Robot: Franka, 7 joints.
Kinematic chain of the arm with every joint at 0, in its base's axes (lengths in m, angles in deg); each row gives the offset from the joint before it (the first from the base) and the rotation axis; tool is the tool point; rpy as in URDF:
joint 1: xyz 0 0 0.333 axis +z
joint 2: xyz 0 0 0 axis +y
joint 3: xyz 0 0 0.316 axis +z
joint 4: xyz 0.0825 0 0 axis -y
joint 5: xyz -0.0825 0 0.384 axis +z
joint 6: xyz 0 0 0 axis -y
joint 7: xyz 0.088 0 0 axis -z
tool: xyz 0 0 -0.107 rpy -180 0 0
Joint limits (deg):
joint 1: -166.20..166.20
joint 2: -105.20..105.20
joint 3: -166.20..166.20
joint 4: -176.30..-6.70
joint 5: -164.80..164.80
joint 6: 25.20..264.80
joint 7: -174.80..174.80
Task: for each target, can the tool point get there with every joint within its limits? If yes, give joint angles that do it. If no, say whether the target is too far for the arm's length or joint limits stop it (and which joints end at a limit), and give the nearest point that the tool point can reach.
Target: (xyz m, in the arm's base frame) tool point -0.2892 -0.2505 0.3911
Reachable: yes | joints 133.39 -59.94 60.90 -152.99 -77.40 225.76 -83.62
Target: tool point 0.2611 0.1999 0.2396
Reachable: yes | joints 134.40 -42.57 -122.41 -145.32 -131.78 210.14 70.00
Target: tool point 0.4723 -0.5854 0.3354
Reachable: yes | joints -55.58 38.79 3.79 -81.24 -104.76 149.17 -41.38
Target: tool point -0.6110 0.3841 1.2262
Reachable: no: too far | nearest point -0.4565 0.2870 1.0003 | short by 0.290 m
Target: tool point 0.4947 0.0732 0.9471
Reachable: yes | joints -48.03 54.56 125.40 -73.48 140.03 116.87 -122.02
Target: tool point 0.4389 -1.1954 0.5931
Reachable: no: too far | nearest point 0.2897 -0.7890 0.5047 | short by 0.442 m
